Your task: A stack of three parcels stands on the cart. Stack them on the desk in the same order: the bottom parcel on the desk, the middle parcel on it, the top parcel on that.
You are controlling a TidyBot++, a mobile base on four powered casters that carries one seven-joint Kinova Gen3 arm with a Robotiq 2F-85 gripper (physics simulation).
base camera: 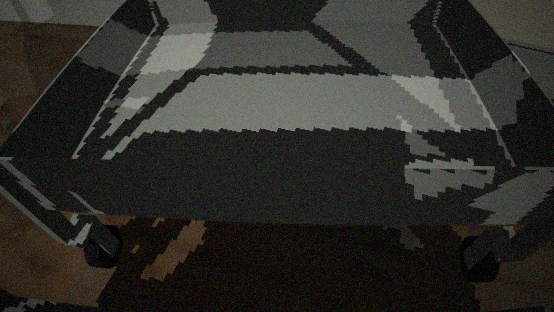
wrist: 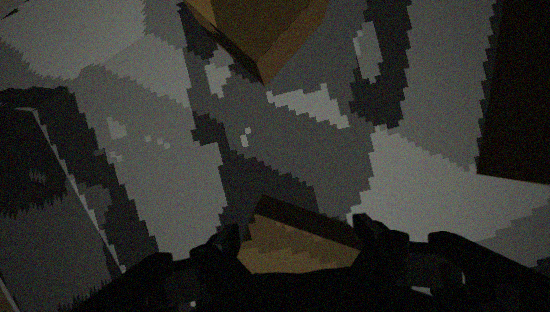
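Observation:
My gripper is shut on a brown parcel at the bottom middle of the wrist view; its lower part is hidden by the gripper. Another brown parcel shows at the top middle of the wrist view, beyond the held one and apart from it, cut off by the frame; whether it is one parcel or two stacked is not clear. Under them is a grey surface with hard shadows, which looks like the cart. In the base camera view the cart fills the middle. The desk cannot be made out in either view.
Two dark caster wheels stand under the cart's near corners, on a brown wooden floor. In the wrist view a raised edge with a thin light line runs down the left, and a very dark area lies at the upper right.

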